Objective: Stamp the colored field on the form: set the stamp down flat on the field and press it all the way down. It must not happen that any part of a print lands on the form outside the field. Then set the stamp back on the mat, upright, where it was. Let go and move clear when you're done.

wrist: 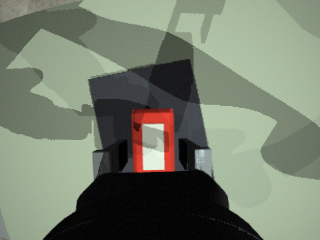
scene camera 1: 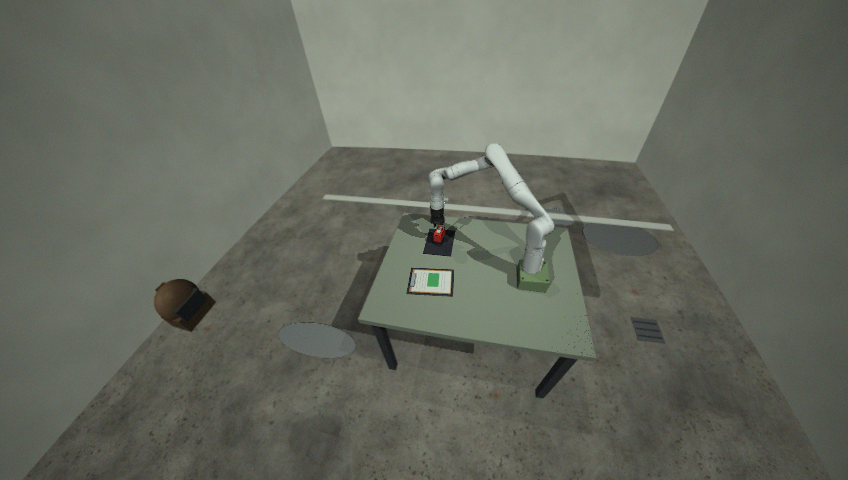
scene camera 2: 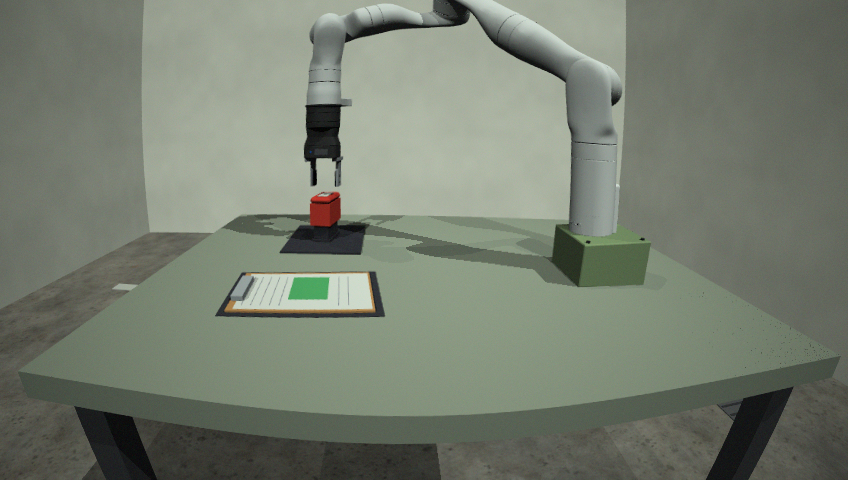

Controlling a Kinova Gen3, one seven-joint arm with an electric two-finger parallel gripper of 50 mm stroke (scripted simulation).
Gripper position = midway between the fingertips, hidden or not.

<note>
I see my gripper [scene camera 2: 325, 185] and a clipboard [scene camera 2: 259, 294].
My gripper also shows in the wrist view [wrist: 153, 150]. The clipboard is seen too in scene camera 1 [scene camera 1: 423, 281].
</note>
